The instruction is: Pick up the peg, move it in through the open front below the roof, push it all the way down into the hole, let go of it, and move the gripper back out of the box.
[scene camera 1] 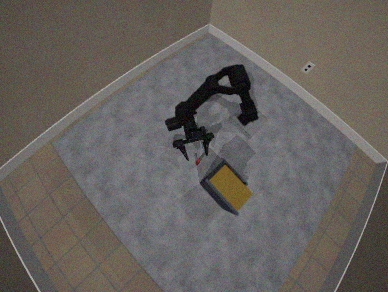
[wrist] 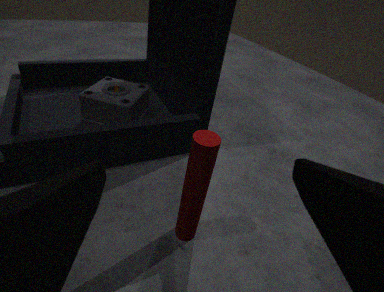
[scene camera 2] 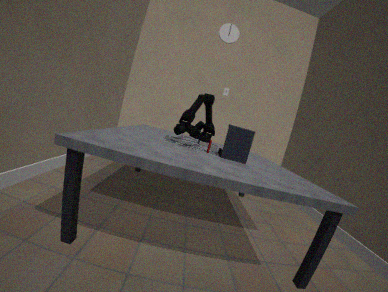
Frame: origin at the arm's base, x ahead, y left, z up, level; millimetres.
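Seen in the pictures: gripper, fingertip midpoint: [scene camera 1: 197, 158] [wrist: 200, 169] [scene camera 2: 208, 141]; arm's base, origin of the base link: [scene camera 1: 244, 118].
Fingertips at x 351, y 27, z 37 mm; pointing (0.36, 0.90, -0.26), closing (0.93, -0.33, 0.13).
Observation:
Offsets run from my fingertips to a thing's top centre. "*": to the spot under its first point. Level surfaces: height alone.
The red peg @(dx +6, dy +11, dz +10 mm) [scene camera 1: 198, 161] [scene camera 2: 209, 146] [wrist: 197, 185] stands upright on the table in front of the box. My gripper [scene camera 1: 197, 157] [wrist: 200, 169] is open, with its fingertips on either side of the peg's line in the wrist view and nothing held. The box has a yellow roof @(dx -36, dy +165, dz +132 mm) [scene camera 1: 230, 187] and a dark side wall [scene camera 2: 238, 144] [wrist: 187, 55]. Inside, behind a low front sill @(* dx -41, dy +85, dz -47 mm) [wrist: 100, 147], the grey block @(dx -19, dy +157, dz -29 mm) [wrist: 116, 102] with the round hole @(* dx -18, dy +164, dz -36 mm) [wrist: 117, 89] in its top shows in the wrist view. The fingertips are too small to make out in the scene camera 2 view.
The grey table @(dz -70 mm) [scene camera 1: 150, 200] [scene camera 2: 150, 150] carries the arm [scene camera 1: 207, 90] [scene camera 2: 200, 112], the peg and the box. The low sill and the tall side wall border the box's opening. Shadows of the arm fall around the peg.

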